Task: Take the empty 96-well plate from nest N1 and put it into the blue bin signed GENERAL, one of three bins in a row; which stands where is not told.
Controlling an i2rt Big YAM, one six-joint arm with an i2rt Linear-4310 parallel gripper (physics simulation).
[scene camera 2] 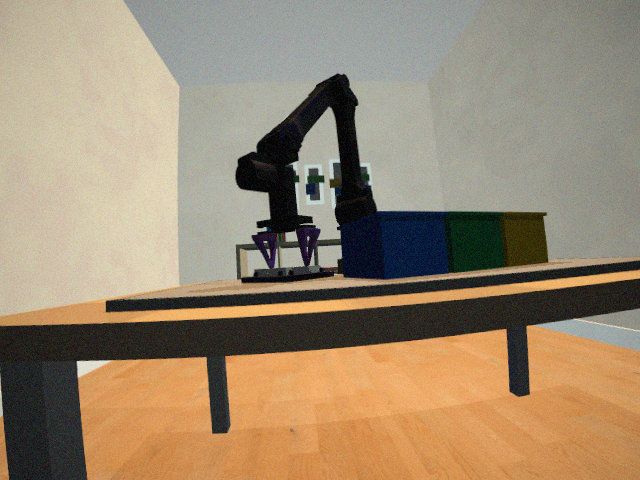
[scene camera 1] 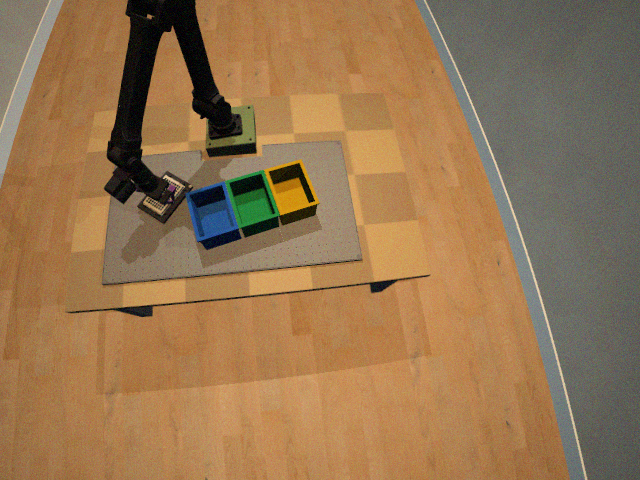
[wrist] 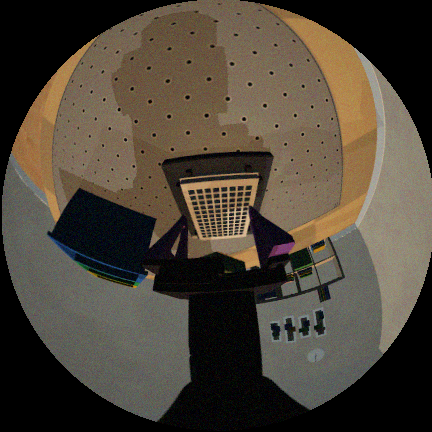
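Where they show: gripper, fingertip midpoint: (scene camera 2: 288,267) (scene camera 1: 162,197) (wrist: 216,213); arm's base, link origin: (scene camera 1: 225,128).
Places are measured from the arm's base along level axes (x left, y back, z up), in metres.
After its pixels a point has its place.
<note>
The light 96-well plate (scene camera 1: 154,205) @[x -0.266, y -0.262, z -0.024 m] (scene camera 2: 268,271) @[x -0.276, y -0.271, z -0.026 m] (wrist: 220,207) @[x -0.246, y -0.241, z -0.021 m] lies level in the dark nest (scene camera 1: 163,219) @[x -0.239, y -0.314, z -0.035 m] (scene camera 2: 289,278) @[x -0.237, y -0.323, z -0.040 m] (wrist: 215,164) @[x -0.279, y -0.282, z -0.035 m] beside the bins. No wells look filled in the wrist view. My gripper (scene camera 1: 168,192) @[x -0.235, y -0.237, z -0.020 m] (scene camera 2: 290,266) @[x -0.235, y -0.237, z -0.020 m] (wrist: 216,213) @[x -0.235, y -0.237, z -0.020 m] is open and points down, its purple fingertips at the plate's two long sides, low by its top. Whether they touch it I cannot tell. The blue bin (scene camera 1: 212,211) @[x -0.074, y -0.308, z -0.041 m] (scene camera 2: 408,248) @[x -0.060, y -0.431, z -0.003 m] (wrist: 107,230) @[x -0.119, y -0.350, z 0.005 m] is at the near end of the row, closest to the nest. Its inside shows empty in scene camera 1; no sign is readable.
The green bin (scene camera 1: 253,202) @[x 0.066, y -0.296, z -0.041 m] (scene camera 2: 474,243) @[x 0.073, y -0.408, z -0.001 m] stands against the blue one, and the yellow bin (scene camera 1: 293,195) @[x 0.205, y -0.291, z -0.040 m] (scene camera 2: 525,240) @[x 0.204, y -0.385, z 0.000 m] is at the far end. All stand on the grey perforated board (scene camera 1: 310,248) @[x 0.230, y -0.487, z -0.046 m] (wrist: 260,105) @[x -0.352, y -0.297, z -0.047 m]. The arm's green base block (scene camera 1: 248,119) @[x 0.086, y 0.022, z 0.006 m] is behind the row.
</note>
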